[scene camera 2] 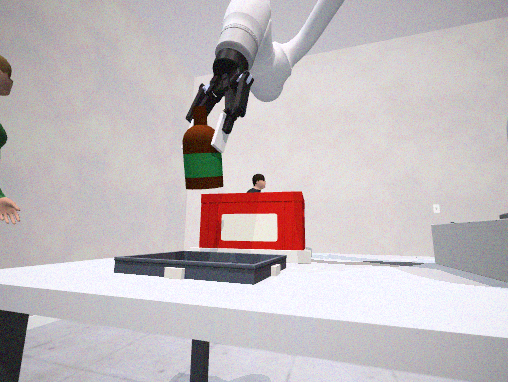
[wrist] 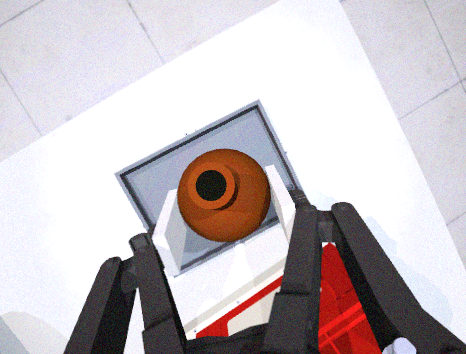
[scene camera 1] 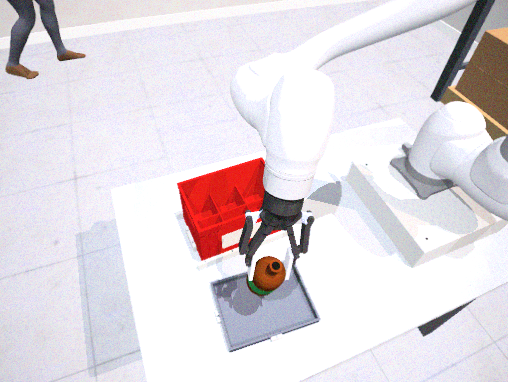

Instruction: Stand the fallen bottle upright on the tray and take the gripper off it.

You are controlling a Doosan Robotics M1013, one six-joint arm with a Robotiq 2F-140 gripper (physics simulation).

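Frame: origin at the arm's base, x ahead, y left, z up, level; metres.
Seen in the pictures: gripper, fingertip midpoint: (scene camera 2: 201,150) (scene camera 1: 267,275); arm's base, link origin: (scene camera 1: 425,173).
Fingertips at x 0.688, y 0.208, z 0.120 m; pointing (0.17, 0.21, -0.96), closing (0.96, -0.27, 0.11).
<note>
Pixels of each thing's middle, then the offset from my fingertips to it.
- brown bottle with a green label, body centre: (wrist: 225,195) (scene camera 2: 202,148) (scene camera 1: 268,273) dx -0.001, dy -0.001, dz +0.005 m
- dark grey tray, body centre: (wrist: 215,189) (scene camera 2: 208,262) (scene camera 1: 263,302) dx -0.015, dy -0.021, dz -0.214 m
- red crate with compartments, body centre: (scene camera 2: 256,227) (scene camera 1: 233,209) dx -0.024, dy -0.296, dz -0.139 m
The brown bottle with a green label (scene camera 1: 267,281) (scene camera 2: 202,164) (wrist: 240,210) is held in the air, neck up and close to upright, with a slight lean. My gripper (scene camera 1: 270,272) (scene camera 2: 202,140) (wrist: 225,193) is shut on it, with its white pads on two opposite sides of the body below the neck. The dark grey tray (scene camera 1: 280,320) (scene camera 2: 215,275) (wrist: 235,125) lies flat on the table. The bottle's base is well above the tray in the scene camera 2 view. The bottle hides part of the tray in the wrist view.
A red crate with compartments (scene camera 1: 212,242) (scene camera 2: 295,220) (wrist: 345,280) stands behind the tray, close to it. A pale raised block (scene camera 1: 372,197) (scene camera 2: 465,250) stands at the right, under the arm's base. One person stands at the left edge and another behind the crate in the scene camera 2 view.
</note>
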